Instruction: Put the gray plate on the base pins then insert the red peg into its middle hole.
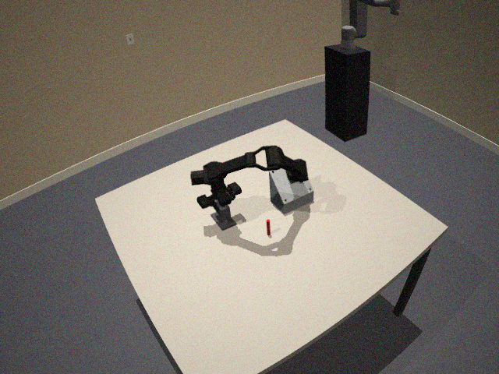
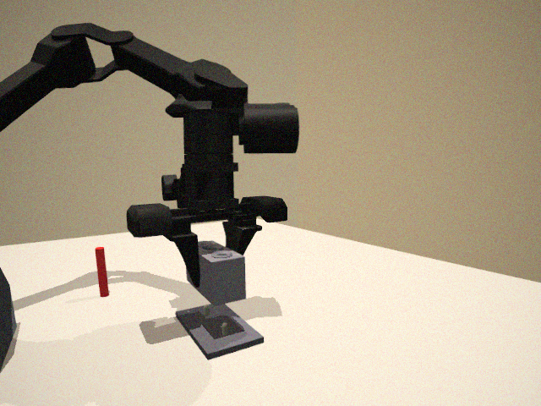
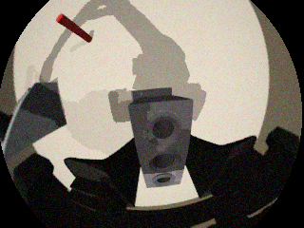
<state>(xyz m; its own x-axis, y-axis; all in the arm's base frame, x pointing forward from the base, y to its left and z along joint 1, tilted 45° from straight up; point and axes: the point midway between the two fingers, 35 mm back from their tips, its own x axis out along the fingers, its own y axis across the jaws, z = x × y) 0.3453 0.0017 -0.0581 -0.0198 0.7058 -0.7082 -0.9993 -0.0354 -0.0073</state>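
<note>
Now: the gray plate 3 cm above my gripper tip. The rest, counted from my gripper tip: red peg: 18 cm to the left, 13 cm behind, 2 cm below.
</note>
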